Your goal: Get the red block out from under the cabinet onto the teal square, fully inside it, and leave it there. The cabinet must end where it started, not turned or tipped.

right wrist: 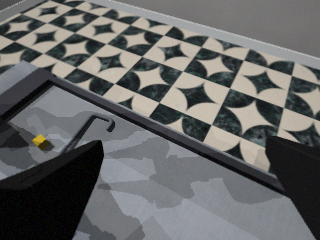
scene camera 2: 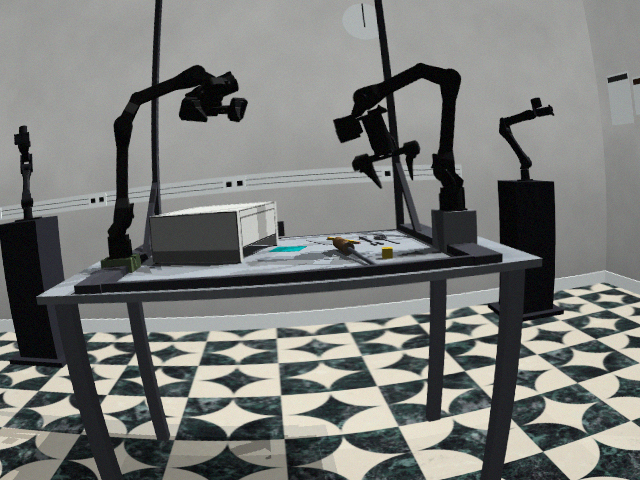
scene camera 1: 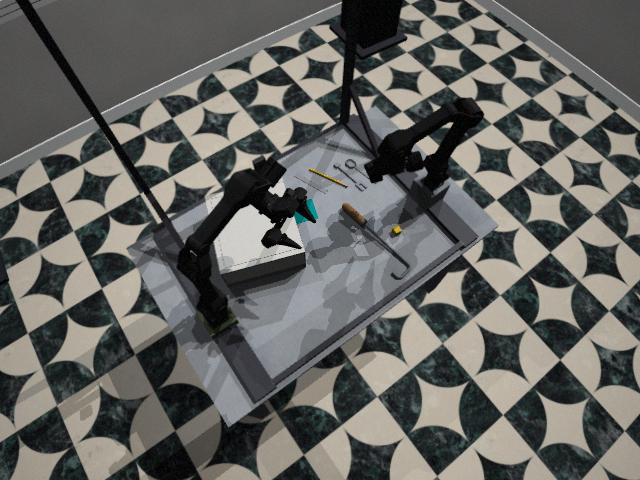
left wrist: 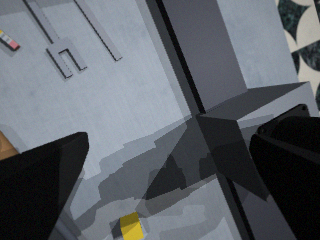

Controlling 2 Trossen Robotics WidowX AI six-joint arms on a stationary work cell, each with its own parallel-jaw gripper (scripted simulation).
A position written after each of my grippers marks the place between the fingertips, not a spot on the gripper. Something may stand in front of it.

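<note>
A grey pedestal (scene camera 2: 448,227) and a cabinet (scene camera 2: 180,237) are visible, the cabinet (scene camera 1: 242,258) in scene camera 1 too. In the left wrist view the cabinet is out of frame; in the right wrist view the cabinet is out of frame as well. My left gripper (scene camera 2: 397,184) is also visible in the left wrist view (left wrist: 169,140). My right gripper (scene camera 2: 223,120) is visible in scene camera 1 (scene camera 1: 308,235) and in the right wrist view (right wrist: 183,146) too.
</note>
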